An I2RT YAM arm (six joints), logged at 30 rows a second.
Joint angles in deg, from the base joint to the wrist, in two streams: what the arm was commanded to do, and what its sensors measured. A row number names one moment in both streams.
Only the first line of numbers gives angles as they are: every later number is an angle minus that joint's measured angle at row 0.
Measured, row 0: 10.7 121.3 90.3 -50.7 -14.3 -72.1
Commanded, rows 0 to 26: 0.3 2.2 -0.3 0.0 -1.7 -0.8; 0.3 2.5 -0.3 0.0 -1.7 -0.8; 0.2 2.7 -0.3 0.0 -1.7 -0.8; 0.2 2.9 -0.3 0.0 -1.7 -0.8; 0.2 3.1 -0.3 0.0 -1.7 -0.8; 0.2 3.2 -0.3 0.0 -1.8 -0.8; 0.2 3.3 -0.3 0.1 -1.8 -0.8; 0.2 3.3 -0.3 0.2 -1.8 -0.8; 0.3 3.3 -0.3 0.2 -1.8 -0.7; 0.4 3.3 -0.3 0.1 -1.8 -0.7; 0.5 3.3 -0.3 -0.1 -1.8 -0.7; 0.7 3.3 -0.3 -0.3 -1.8 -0.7; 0.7 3.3 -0.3 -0.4 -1.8 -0.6; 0.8 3.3 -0.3 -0.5 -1.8 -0.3; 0.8 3.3 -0.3 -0.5 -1.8 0.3; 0.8 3.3 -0.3 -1.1 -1.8 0.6; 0.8 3.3 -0.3 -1.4 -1.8 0.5; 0.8 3.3 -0.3 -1.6 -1.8 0.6; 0.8 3.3 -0.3 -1.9 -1.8 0.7; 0.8 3.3 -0.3 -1.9 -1.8 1.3; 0.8 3.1 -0.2 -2.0 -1.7 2.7; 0.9 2.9 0.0 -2.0 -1.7 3.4; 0.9 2.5 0.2 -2.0 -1.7 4.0; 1.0 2.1 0.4 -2.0 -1.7 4.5; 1.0 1.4 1.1 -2.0 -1.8 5.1; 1.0 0.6 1.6 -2.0 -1.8 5.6; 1.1 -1.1 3.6 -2.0 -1.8 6.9
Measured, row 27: 0.3 2.5 0.1 -1.8 -0.6 3.2
